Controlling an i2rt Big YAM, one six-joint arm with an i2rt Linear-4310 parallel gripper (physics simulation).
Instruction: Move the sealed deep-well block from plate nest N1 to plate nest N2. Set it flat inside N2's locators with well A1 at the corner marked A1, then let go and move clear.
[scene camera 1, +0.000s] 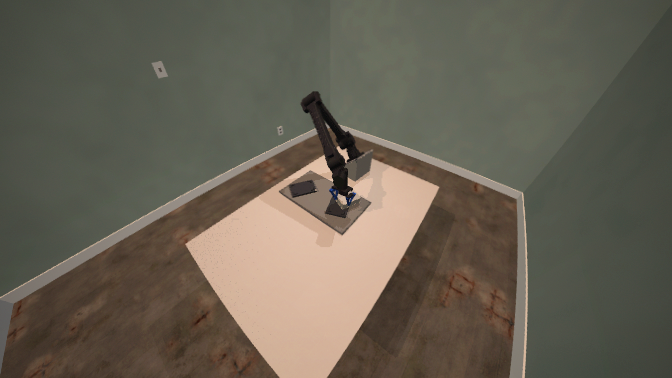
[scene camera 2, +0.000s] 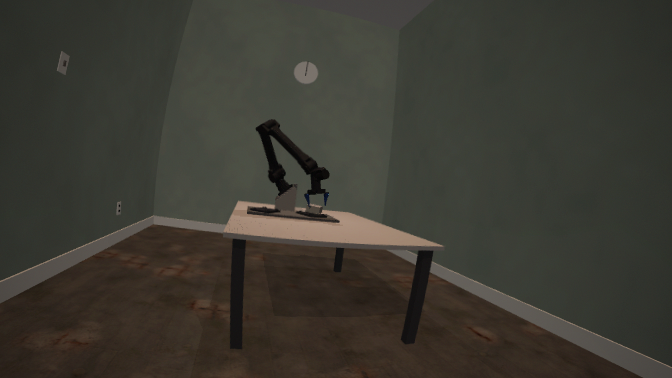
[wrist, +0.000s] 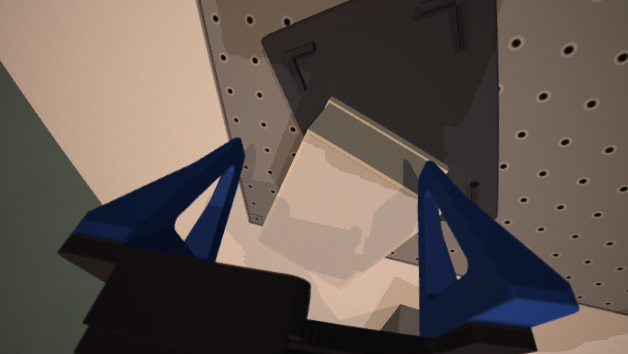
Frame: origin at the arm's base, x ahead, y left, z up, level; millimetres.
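Seen in the pictures: gripper, fingertip midpoint: (scene camera 1: 342, 202) (scene camera 2: 317, 206) (wrist: 330, 157); arm's base, origin of the base link: (scene camera 1: 355, 158) (scene camera 2: 286, 190).
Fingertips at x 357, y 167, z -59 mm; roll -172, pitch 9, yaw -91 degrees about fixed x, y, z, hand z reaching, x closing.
Pixels of each thing's top centre, then the offset from my fingertips to it. Level surfaces: height alone.
- sealed deep-well block, middle of its top: (wrist: 328, 235) (scene camera 1: 348, 196) (scene camera 2: 314, 204) 63 mm back, 4 mm right, 3 mm up
- dark nest, middle of its top: (wrist: 391, 141) (scene camera 1: 339, 203) (scene camera 2: 311, 212) 9 mm back, 30 mm right, 40 mm down
- grey perforated plate, middle of its top: (wrist: 596, 167) (scene camera 2: 290, 213) (scene camera 1: 323, 196) 8 mm back, 156 mm right, 57 mm down
- pale table, its level: 71 mm down
The sealed deep-well block (scene camera 1: 342, 201) (scene camera 2: 314, 209) (wrist: 340, 210) is pale and boxy. It is at the dark nest (scene camera 1: 335, 210) (wrist: 380, 75) on the right of the plate in scene camera 1. In the wrist view its edges look askew to the nest's edges, and several corner locators show around and beyond it. I cannot tell if it lies fully flat. My gripper (scene camera 1: 343, 202) (scene camera 2: 317, 204) (wrist: 330, 157) is open, pointing down, its blue fingers on either side of the block's upper part. The other nest (scene camera 1: 303, 188) (scene camera 2: 263, 210) is bare. No A1 mark or nest label is readable.
Both nests are on a grey perforated plate (scene camera 1: 320, 204) (wrist: 545, 135) on the pale table (scene camera 1: 300, 270) (scene camera 2: 320, 234). The arm's grey base mount (scene camera 1: 361, 166) (scene camera 2: 286, 199) stands behind the plate, close to it.
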